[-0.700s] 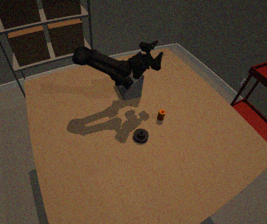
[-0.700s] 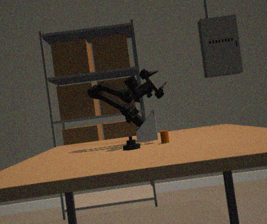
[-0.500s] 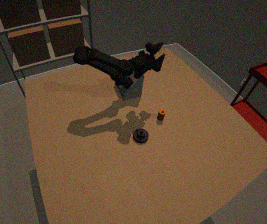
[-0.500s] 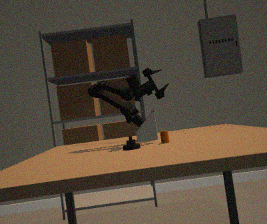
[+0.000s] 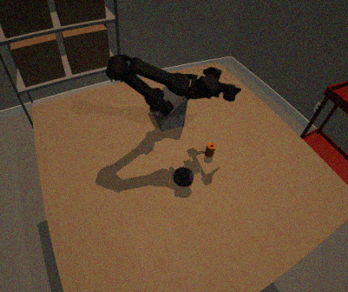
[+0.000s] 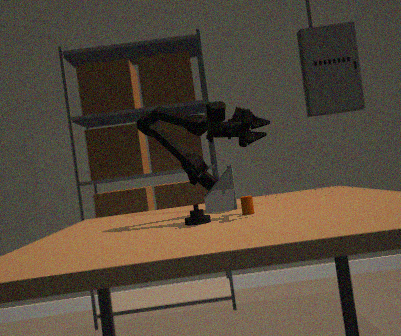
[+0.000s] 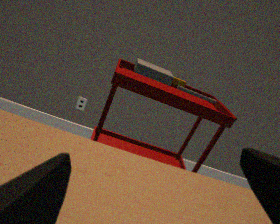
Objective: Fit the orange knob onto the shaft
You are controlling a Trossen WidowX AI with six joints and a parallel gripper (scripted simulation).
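The orange knob lies 260 mm below my gripper tip, 120 mm to the right of it and 90 mm ahead of it. The rest, counted from my gripper tip: round dark pedestal 290 mm to the right, 260 mm below, 170 mm ahead.
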